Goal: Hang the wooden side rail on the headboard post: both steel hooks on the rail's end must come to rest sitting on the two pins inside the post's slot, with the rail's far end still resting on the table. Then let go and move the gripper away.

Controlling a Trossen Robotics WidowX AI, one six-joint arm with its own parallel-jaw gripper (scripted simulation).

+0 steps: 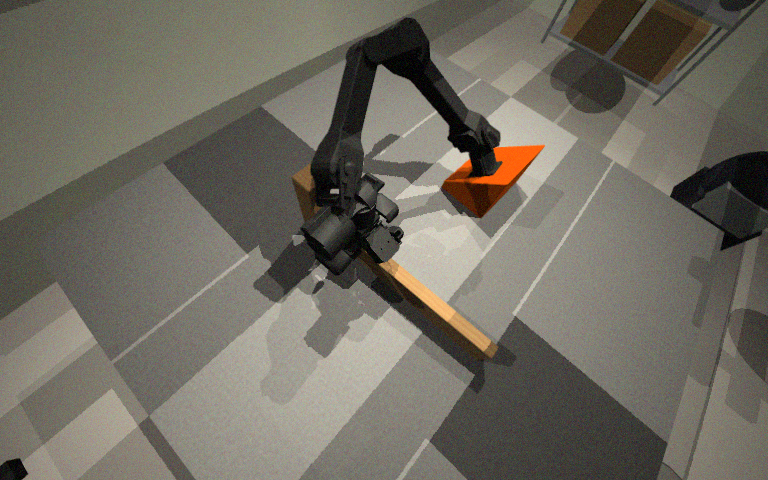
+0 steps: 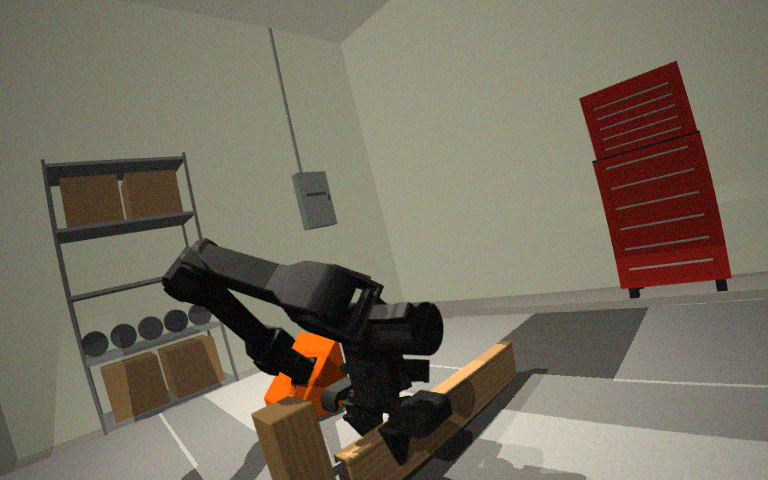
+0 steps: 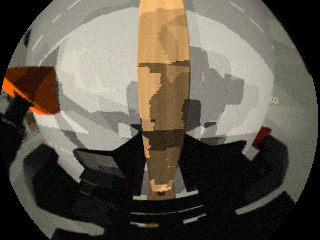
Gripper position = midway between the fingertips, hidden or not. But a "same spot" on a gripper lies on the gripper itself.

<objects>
my gripper: image 1; image 2 394,460; image 3
same spot on my gripper: (image 1: 353,252) = (image 3: 261,174)
</objects>
